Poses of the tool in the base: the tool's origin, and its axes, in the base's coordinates. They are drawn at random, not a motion.
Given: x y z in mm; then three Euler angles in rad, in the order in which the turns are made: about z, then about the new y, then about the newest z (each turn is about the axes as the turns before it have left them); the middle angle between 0 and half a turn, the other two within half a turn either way.
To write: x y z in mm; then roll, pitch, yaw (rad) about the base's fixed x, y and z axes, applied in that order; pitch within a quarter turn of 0, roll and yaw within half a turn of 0. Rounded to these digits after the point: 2 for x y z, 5 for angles.
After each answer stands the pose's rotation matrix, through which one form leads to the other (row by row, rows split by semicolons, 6 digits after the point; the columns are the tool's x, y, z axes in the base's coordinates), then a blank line. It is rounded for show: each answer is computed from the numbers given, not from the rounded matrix.
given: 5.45, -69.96, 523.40, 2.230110, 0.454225, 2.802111
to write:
5.45, -69.96, 523.40, 0.16118, -0.42654, -1.28594
0.255838 0.928604 -0.268777; -0.873716 0.341096 0.346806; 0.413725 0.146108 0.898601

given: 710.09, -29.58, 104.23, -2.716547, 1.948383, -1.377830
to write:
710.09, -29.58, 104.23, -1.95485, 0.17922, 1.92393
-0.340298 0.408718 -0.846845; 0.923266 -0.025500 -0.383314; -0.178262 -0.912304 -0.368678

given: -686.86, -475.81, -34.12, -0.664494, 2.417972, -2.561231
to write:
-686.86, -475.81, -34.12, -2.69047, -0.58679, -1.38329
0.155231 -0.839182 0.521226; -0.818125 -0.404931 -0.408293; 0.553693 -0.363048 -0.749413

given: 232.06, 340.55, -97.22, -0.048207, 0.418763, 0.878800
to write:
232.06, 340.55, -97.22, 0.33016, 0.26246, 0.87456
0.619368 -0.671877 0.406158; 0.740988 0.671232 -0.019595; -0.259461 0.313095 0.913593

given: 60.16, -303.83, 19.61, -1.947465, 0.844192, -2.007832
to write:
60.16, -303.83, 19.61, -0.79498, -0.32189, 2.46400
-0.739068 -0.614975 -0.274925; 0.594724 -0.404015 -0.695036; 0.316356 -0.677183 0.664335

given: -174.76, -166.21, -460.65, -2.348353, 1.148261, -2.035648
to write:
-174.76, -166.21, -460.65, -1.10476, -0.42121, 2.16121
-0.508046 -0.576622 -0.639841; 0.758103 0.053272 -0.649956; 0.408864 -0.815273 0.410074

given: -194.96, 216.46, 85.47, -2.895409, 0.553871, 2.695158
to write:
-194.96, 216.46, 85.47, 0.26093, -0.49432, -0.26644
0.849230 0.136312 -0.510125; -0.231779 0.964286 -0.128185; 0.474433 0.227095 0.850495

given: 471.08, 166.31, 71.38, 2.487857, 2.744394, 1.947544
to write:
471.08, 166.31, 71.38, 2.76967, -0.14280, -2.57437
-0.834812 -0.456939 -0.307078; -0.531823 0.813522 0.235257; 0.142316 0.359706 -0.922148

